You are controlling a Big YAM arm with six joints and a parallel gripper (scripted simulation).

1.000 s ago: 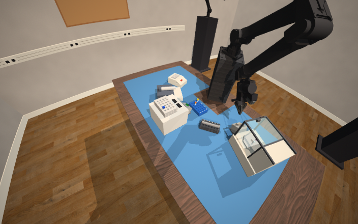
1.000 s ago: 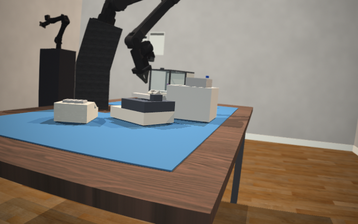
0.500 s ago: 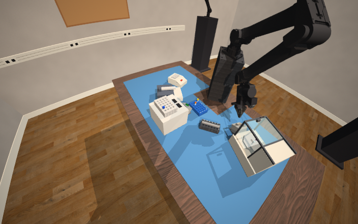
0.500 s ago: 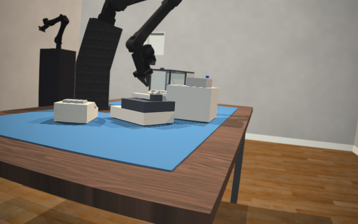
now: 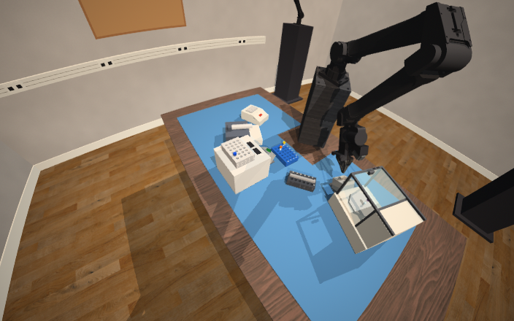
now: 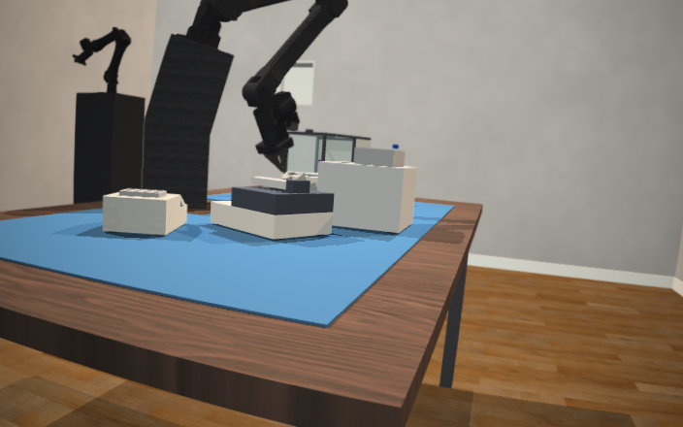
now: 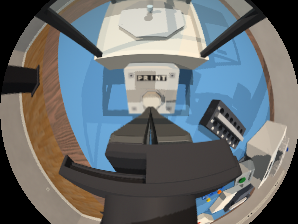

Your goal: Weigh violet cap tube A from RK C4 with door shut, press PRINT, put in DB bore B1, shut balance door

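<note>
Right now my hand is 10 mm short of the round white print key, 10 mm to the right of it and 30 mm above it. The rest, counted from my hand: balance door 60 mm ahead, 120 mm to the left, 120 mm above; then blue rack RK 80 mm ahead, 290 mm to the right, 80 mm below; then dark magnet block 150 mm ahead, 110 mm to the right, 70 mm below.
</note>
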